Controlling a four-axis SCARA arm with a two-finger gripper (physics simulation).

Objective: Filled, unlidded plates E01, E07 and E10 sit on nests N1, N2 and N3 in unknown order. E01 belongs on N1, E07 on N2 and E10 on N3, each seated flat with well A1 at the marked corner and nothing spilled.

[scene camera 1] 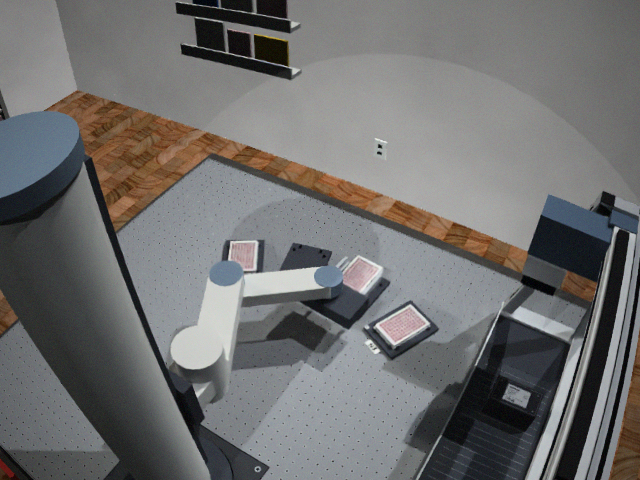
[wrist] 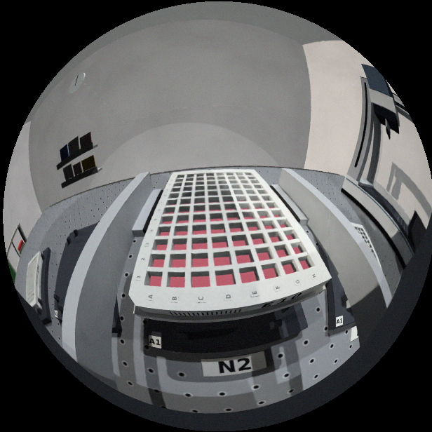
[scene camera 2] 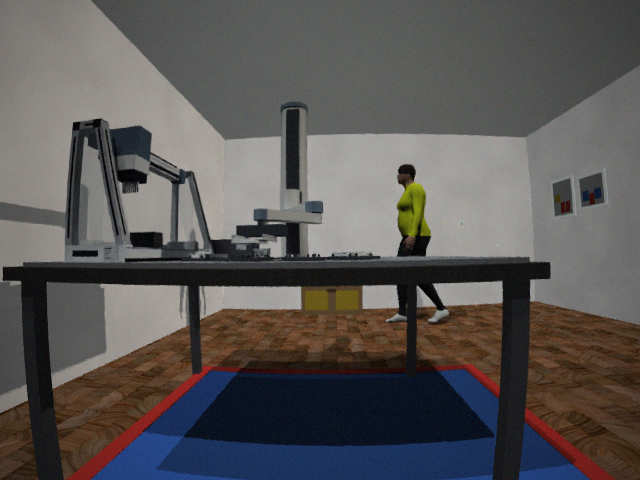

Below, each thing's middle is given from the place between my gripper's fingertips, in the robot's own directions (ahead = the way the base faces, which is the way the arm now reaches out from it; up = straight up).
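The nest N2 [wrist: 228, 335] is where I begin: my hand is 20 mm past it and 70 mm above it. Counting from my hand, the OUT nest [scene camera 1: 307, 256] is 20 mm behind, 180 mm to the left and 70 mm below. The nest N3 [scene camera 1: 391, 353] is 70 mm below my hand as well, but 170 mm to the right of it and 80 mm behind it.
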